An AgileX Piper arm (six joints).
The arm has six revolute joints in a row. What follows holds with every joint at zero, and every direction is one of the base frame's.
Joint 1 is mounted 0.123 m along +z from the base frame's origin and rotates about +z.
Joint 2 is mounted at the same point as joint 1 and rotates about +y.
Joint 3 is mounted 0.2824 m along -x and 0.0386 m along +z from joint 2 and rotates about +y.
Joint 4 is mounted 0.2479 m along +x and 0.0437 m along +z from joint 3 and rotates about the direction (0.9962, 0, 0.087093).
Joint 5 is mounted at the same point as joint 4 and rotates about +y.
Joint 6 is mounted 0.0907 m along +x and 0.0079 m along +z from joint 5 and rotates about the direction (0.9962, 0, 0.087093).
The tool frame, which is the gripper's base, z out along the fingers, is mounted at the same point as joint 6; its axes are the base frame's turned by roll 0, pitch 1.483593 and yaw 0 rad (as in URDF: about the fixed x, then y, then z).
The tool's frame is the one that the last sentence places.
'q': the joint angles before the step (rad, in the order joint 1, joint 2, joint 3, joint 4, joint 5, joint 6). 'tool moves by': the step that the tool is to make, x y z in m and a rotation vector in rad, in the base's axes. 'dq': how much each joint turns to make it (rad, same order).
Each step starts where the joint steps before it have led.
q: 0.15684, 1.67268, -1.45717, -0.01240, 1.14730, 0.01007
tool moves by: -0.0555, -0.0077, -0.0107, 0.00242, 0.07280, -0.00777
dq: 0.00013, -0.17238, 0.23785, 0.01237, 0.00609, 0.00608
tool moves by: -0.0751, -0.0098, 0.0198, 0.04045, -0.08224, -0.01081
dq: -0.00031, -0.29979, 0.20084, 0.02543, 0.01131, 0.00724
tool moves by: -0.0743, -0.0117, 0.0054, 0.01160, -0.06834, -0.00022
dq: -0.00025, -0.29990, 0.15969, 0.00012, 0.07087, 0.00189
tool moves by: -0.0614, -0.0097, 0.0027, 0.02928, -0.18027, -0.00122
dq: -0.00127, -0.29743, 0.09928, 0.00079, 0.01551, 0.00052
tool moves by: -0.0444, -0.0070, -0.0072, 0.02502, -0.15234, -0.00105
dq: 0.00292, -0.23583, 0.06651, -0.00181, 0.01483, 0.00466
